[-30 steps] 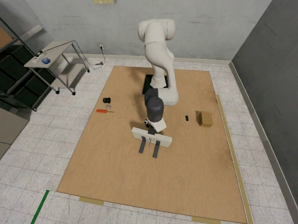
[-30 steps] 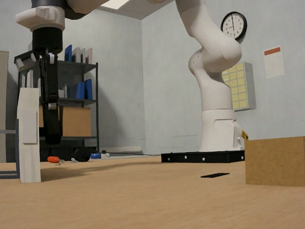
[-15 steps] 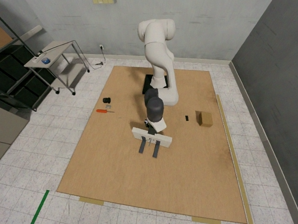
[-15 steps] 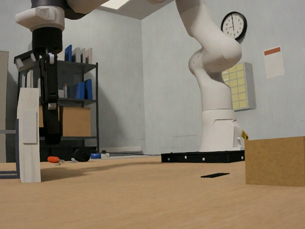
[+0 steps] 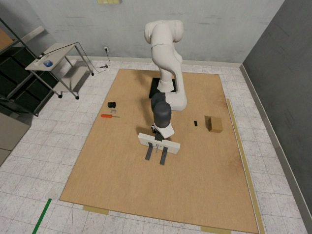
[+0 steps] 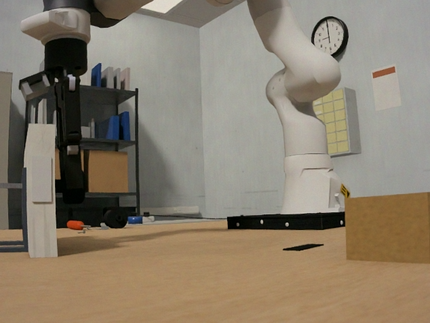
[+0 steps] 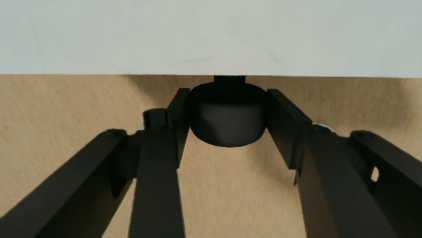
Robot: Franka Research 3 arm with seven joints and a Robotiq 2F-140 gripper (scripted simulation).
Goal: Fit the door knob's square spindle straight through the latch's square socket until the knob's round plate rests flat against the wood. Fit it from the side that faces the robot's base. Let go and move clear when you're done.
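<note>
Now: the white wood block 60 mm ahead of my hand, 30 mm below it and 10 mm to the right of it. Round my hand: black flat plate: 310 mm to the left, 200 mm behind, 120 mm below; orange screwdriver: 510 mm to the right, 180 mm behind, 110 mm below; cardboard box: 470 mm to the left, 190 mm behind, 90 mm below.
</note>
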